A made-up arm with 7 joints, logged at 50 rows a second.
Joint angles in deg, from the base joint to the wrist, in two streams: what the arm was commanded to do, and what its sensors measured. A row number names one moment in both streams.
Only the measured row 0 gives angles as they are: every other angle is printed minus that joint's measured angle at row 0.
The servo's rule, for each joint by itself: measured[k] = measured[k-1] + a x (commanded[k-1-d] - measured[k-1]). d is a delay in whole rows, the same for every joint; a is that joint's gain. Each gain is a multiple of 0.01, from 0.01 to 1. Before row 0 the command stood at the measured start. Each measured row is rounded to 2 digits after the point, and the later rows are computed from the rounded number. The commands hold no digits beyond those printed.
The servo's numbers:
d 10
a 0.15 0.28 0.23 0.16 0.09 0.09 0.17
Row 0, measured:
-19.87, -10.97, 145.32, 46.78, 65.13, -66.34, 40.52
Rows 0 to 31, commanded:
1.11, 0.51, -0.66, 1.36, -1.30, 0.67, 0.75
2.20, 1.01, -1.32, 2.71, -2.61, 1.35, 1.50
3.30, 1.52, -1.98, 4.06, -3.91, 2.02, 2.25
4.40, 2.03, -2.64, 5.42, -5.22, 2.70, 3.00
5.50, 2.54, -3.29, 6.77, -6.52, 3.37, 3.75
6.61, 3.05, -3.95, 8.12, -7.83, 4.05, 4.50
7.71, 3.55, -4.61, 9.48, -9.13, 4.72, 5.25
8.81, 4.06, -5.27, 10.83, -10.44, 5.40, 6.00
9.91, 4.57, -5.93, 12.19, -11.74, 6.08, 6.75
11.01, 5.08, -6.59, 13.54, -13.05, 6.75, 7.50
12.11, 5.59, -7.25, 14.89, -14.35, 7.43, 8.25
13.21, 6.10, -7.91, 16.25, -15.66, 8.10, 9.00
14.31, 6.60, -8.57, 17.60, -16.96, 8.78, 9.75
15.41, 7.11, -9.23, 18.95, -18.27, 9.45, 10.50
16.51, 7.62, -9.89, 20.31, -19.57, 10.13, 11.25
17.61, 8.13, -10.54, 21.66, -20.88, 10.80, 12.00
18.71, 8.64, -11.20, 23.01, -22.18, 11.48, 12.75
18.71, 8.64, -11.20, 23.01, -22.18, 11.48, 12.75
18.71, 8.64, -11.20, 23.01, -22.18, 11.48, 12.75
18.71, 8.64, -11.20, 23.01, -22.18, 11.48, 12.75
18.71, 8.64, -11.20, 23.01, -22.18, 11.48, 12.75
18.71, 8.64, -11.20, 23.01, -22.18, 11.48, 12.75
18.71, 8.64, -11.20, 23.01, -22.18, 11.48, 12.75
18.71, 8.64, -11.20, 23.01, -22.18, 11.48, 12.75
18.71, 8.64, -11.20, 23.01, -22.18, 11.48, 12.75
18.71, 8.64, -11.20, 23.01, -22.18, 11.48, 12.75
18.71, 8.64, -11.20, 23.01, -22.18, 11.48, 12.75
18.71, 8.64, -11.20, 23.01, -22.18, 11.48, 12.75
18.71, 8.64, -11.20, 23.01, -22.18, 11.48, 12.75
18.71, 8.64, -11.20, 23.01, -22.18, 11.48, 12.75
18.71, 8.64, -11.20, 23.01, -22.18, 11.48, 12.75
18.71, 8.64, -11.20, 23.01, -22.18, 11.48, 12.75
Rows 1 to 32, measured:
0.00, 0.00, 0.00, 0.00, 0.00, 0.00, 0.00
0.00, 0.00, 0.00, 0.00, 0.00, 0.00, 0.00
0.00, 0.00, 0.00, 0.00, 0.00, 0.00, 0.00
0.00, 0.00, 0.00, 0.00, 0.00, 0.00, 0.00
0.00, 0.00, 0.00, 0.00, 0.00, 0.00, 0.00
0.00, 0.00, 0.00, 0.00, 0.00, 0.00, 0.00
0.00, 0.00, 0.00, 0.00, 0.00, 0.00, 0.00
0.00, 0.00, 0.00, 0.00, 0.00, 0.00, 0.00
0.00, 0.00, 0.00, 0.00, 0.00, 0.00, 0.00
0.00, 0.00, 0.00, 0.00, 0.00, 0.00, 0.00
0.17, 0.14, -0.15, 0.22, -0.12, 0.06, 0.13
0.47, 0.38, -0.42, 0.62, -0.34, 0.18, 0.36
0.89, 0.70, -0.78, 1.17, -0.66, 0.35, 0.68
1.42, 1.07, -1.21, 1.85, -1.07, 0.56, 1.07
2.03, 1.48, -1.69, 2.64, -1.56, 0.81, 1.53
2.72, 1.92, -2.21, 3.52, -2.12, 1.10, 2.03
3.47, 2.38, -2.76, 4.47, -2.75, 1.43, 2.58
4.27, 2.85, -3.34, 5.49, -3.44, 1.79, 3.16
5.12, 3.33, -3.94, 6.56, -4.19, 2.18, 3.77
6.00, 3.82, -4.55, 7.68, -4.99, 2.59, 4.40
6.92, 4.32, -5.17, 8.83, -5.83, 3.03, 5.05
7.86, 4.82, -5.80, 10.02, -6.71, 3.49, 5.72
8.83, 5.32, -6.44, 11.23, -7.63, 3.97, 6.41
9.82, 5.82, -7.08, 12.47, -8.59, 4.46, 7.11
10.82, 6.32, -7.73, 13.72, -9.58, 4.97, 7.81
11.84, 6.83, -8.38, 14.99, -10.60, 5.49, 8.52
12.87, 7.34, -9.03, 16.27, -11.64, 6.03, 9.24
13.75, 7.70, -9.53, 17.35, -12.59, 6.52, 9.84
14.49, 7.96, -9.91, 18.26, -13.45, 6.97, 10.33
15.12, 8.15, -10.21, 19.02, -14.24, 7.38, 10.74
15.66, 8.29, -10.44, 19.66, -14.95, 7.75, 11.08
16.12, 8.39, -10.61, 20.20, -15.60, 8.09, 11.36

